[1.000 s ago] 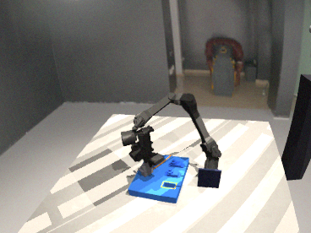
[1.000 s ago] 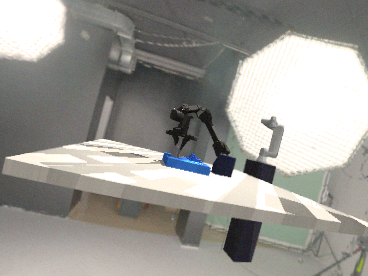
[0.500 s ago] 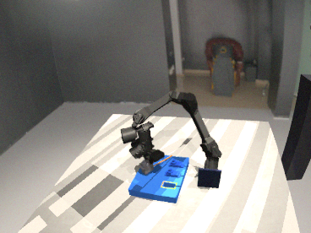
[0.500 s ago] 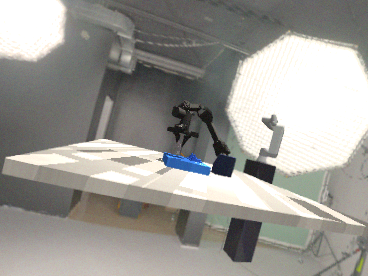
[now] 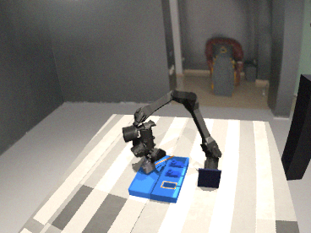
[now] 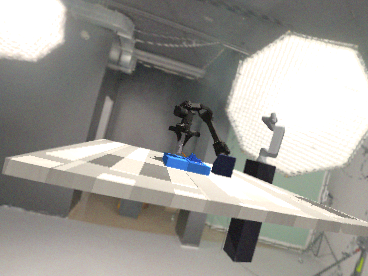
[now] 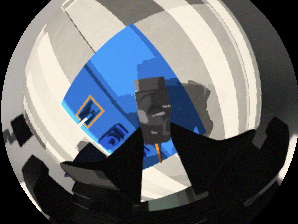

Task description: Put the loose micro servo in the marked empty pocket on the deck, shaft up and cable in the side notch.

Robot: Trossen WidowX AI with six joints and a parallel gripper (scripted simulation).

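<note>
The blue robot deck is 100 mm below my gripper tip.
</note>
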